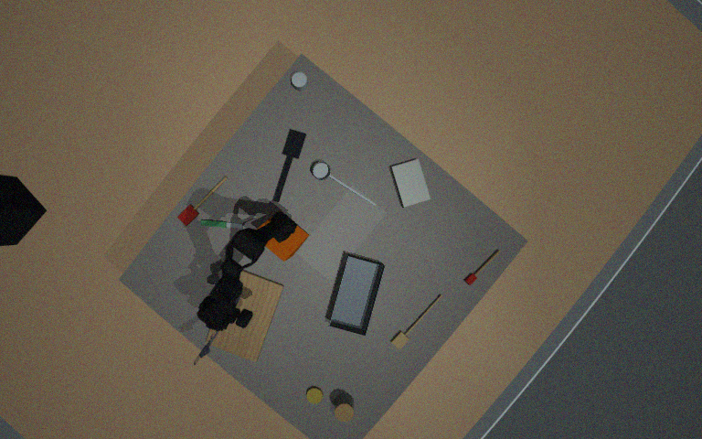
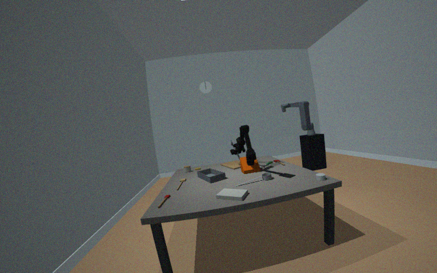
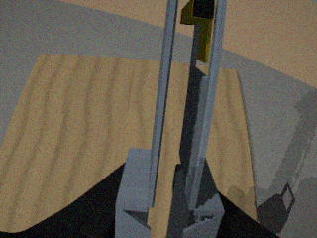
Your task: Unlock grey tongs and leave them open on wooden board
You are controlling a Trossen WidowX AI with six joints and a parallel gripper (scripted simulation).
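The wooden board lies 12 cm below my gripper tip, 2 cm ahead of it and 1 cm to the left of it. From my gripper tip the other things lie so: yellow lock piece (7 cm above); green-handled tool (31 cm behind, 23 cm to the left, 12 cm below); roasting tin (42 cm to the left, 30 cm ahead, 10 cm below).
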